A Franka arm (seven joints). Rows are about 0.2 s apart.
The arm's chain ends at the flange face. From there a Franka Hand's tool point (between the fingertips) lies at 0.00 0.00 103.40 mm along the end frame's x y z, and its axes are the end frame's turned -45 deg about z.
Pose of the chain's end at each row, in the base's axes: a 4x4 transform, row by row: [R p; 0 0 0 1], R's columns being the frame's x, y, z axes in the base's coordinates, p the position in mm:
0.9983 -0.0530 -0.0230 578.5; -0.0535 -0.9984 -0.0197 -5.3; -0.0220 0.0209 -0.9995 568.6; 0 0 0 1
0.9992 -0.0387 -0.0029 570.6; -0.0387 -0.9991 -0.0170 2.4; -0.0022 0.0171 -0.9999 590.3; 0 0 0 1
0.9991 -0.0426 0.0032 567.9; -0.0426 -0.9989 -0.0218 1.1; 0.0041 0.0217 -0.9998 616.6; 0 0 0 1
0.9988 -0.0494 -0.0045 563.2; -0.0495 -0.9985 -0.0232 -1.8; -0.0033 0.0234 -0.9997 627.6; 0 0 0 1
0.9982 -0.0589 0.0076 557.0; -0.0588 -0.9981 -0.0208 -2.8; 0.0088 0.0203 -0.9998 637.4; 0 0 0 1
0.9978 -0.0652 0.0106 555.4; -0.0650 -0.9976 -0.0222 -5.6; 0.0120 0.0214 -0.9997 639.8; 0 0 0 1
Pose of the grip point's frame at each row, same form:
0.7434 0.6684 -0.0230 576.1; 0.6681 -0.7438 -0.0197 -7.3; -0.0303 -0.0008 -0.9995 465.3; 0 0 0 1
0.7339 0.6792 -0.0029 570.3; 0.6791 -0.7338 -0.0170 0.6; -0.0136 0.0105 -0.9999 486.9; 0 0 0 1
0.7366 0.6763 0.0032 568.2; 0.6762 -0.7365 -0.0218 -1.2; -0.0124 0.0182 -0.9998 513.2; 0 0 0 1
0.7412 0.6713 -0.0045 562.7; 0.6710 -0.7410 -0.0232 -4.2; -0.0189 0.0142 -0.9997 524.2; 0 0 0 1
0.7475 0.6642 0.0076 557.8; 0.6642 -0.7473 -0.0208 -5.0; -0.0081 0.0206 -0.9998 534.0; 0 0 0 1
0.7517 0.6594 0.0106 556.5; 0.6594 -0.7514 -0.0222 -7.9; -0.0066 0.0236 -0.9997 536.4; 0 0 0 1

